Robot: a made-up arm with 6 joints. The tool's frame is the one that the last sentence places.
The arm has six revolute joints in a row. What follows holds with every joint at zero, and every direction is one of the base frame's.
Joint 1 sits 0.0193 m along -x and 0.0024 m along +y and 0.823 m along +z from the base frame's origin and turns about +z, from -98.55 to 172.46 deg.
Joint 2 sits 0.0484 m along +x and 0.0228 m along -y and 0.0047 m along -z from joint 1 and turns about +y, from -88.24 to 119.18 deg.
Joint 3 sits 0.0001 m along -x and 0.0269 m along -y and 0.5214 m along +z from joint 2 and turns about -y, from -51.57 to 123.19 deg.
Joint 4 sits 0.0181 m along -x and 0.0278 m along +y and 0.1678 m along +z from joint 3 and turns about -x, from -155.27 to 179.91 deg.
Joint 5 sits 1.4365 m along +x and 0.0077 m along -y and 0.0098 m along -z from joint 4 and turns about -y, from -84.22 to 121.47 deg.
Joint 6 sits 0.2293 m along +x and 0.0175 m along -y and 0.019 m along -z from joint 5 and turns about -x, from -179.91 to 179.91 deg.
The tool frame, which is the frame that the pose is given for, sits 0.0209 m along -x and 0.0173 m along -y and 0.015 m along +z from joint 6; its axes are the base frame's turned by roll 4.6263, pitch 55.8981 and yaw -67.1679 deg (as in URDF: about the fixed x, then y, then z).
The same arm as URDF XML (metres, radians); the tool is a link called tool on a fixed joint. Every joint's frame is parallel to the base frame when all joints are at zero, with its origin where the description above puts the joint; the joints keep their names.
<robot name="arm">
<link name="base_link"/>
<link name="link1"/>
<link name="link2"/>
<link name="link3"/>
<link name="link4"/>
<link name="link5"/>
<link name="link6"/>
<link name="tool"/>
<joint name="joint 1" type="revolute"><parent link="base_link"/><child link="link1"/><origin xyz="-0.0193 0.0024 0.8230"/><axis xyz="0 0 1"/><limit lower="-1.7200" upper="3.0100"/></joint>
<joint name="joint 2" type="revolute"><parent link="link1"/><child link="link2"/><origin xyz="0.0484 -0.0228 -0.0047"/><axis xyz="0 1 0"/><limit lower="-1.5401" upper="2.0801"/></joint>
<joint name="joint 3" type="revolute"><parent link="link2"/><child link="link3"/><origin xyz="-0.0001 -0.0269 0.5214"/><axis xyz="0 -1 0"/><limit lower="-0.9001" upper="2.1501"/></joint>
<joint name="joint 4" type="revolute"><parent link="link3"/><child link="link4"/><origin xyz="-0.0181 0.0278 0.1678"/><axis xyz="-1 0 0"/><limit lower="-2.7100" upper="3.1400"/></joint>
<joint name="joint 5" type="revolute"><parent link="link4"/><child link="link5"/><origin xyz="1.4365 -0.0077 -0.0098"/><axis xyz="0 -1 0"/><limit lower="-1.4699" upper="2.1201"/></joint>
<joint name="joint 6" type="revolute"><parent link="link5"/><child link="link6"/><origin xyz="0.2293 -0.0175 -0.0190"/><axis xyz="-1 0 0"/><limit lower="-3.1400" upper="3.1400"/></joint>
<joint name="tool_fixed" type="fixed"><parent link="link6"/><child link="tool"/><origin xyz="-0.0209 -0.0173 0.0150" rpy="0.0807 0.9756 -1.1723"/></joint>
</robot>

